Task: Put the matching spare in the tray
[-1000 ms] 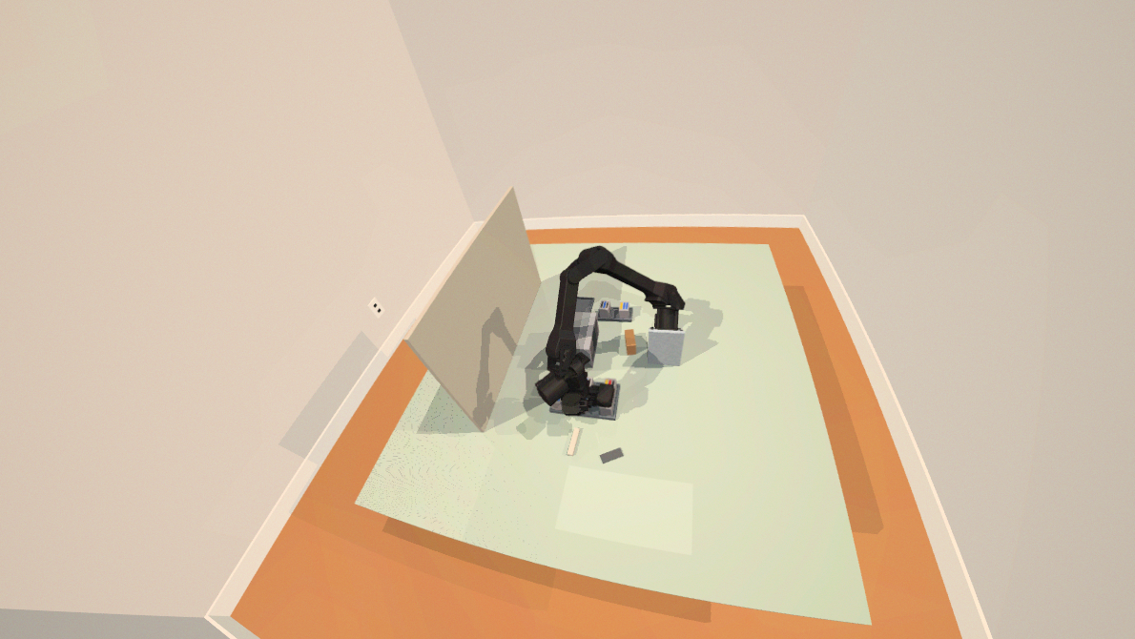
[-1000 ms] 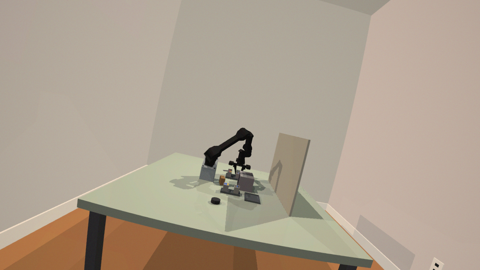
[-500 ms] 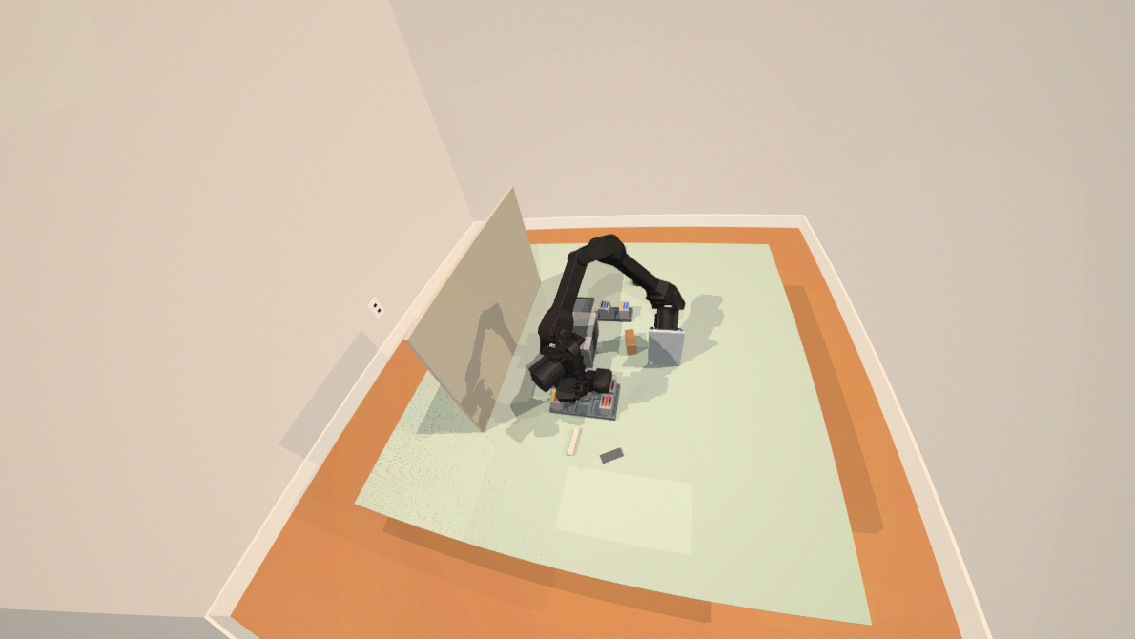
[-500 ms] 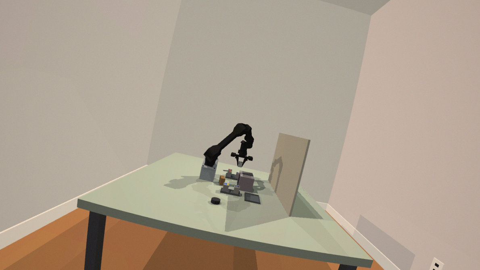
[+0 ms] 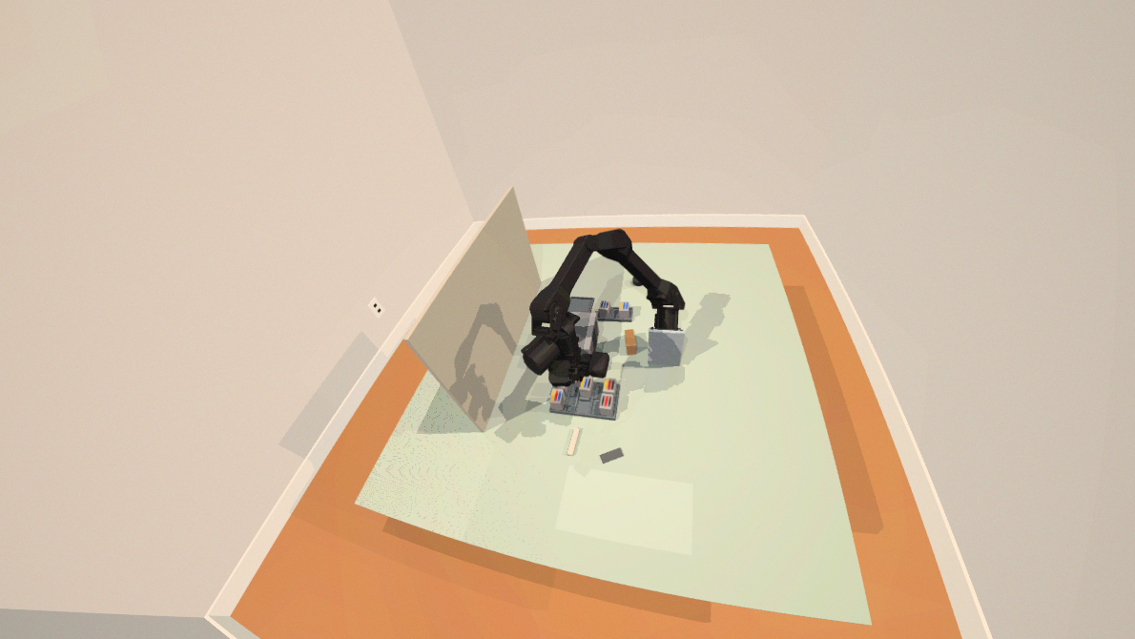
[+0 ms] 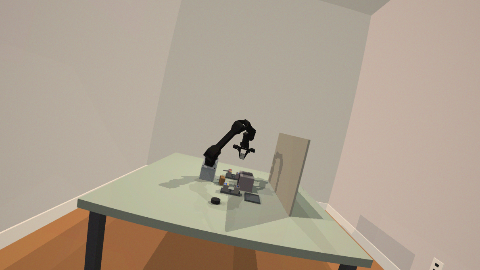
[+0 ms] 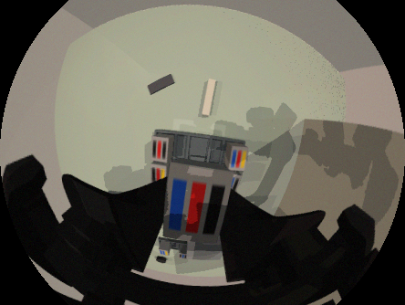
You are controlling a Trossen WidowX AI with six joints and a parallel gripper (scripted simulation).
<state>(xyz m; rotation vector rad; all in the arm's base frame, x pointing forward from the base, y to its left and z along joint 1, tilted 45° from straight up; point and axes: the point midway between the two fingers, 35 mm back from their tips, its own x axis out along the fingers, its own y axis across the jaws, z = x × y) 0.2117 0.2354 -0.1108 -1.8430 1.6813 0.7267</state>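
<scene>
The dark tray lies 13 cm ahead of my gripper tip, 41 cm to the right of it and 16 cm below it. From my gripper tip the other things lie so: small dark piece: 11 cm behind, 12 cm to the left, 17 cm below; then beige strip: 11 cm to the left, 16 cm below; then mounted unit: 6 cm ahead, 22 cm to the right, 12 cm below.
</scene>
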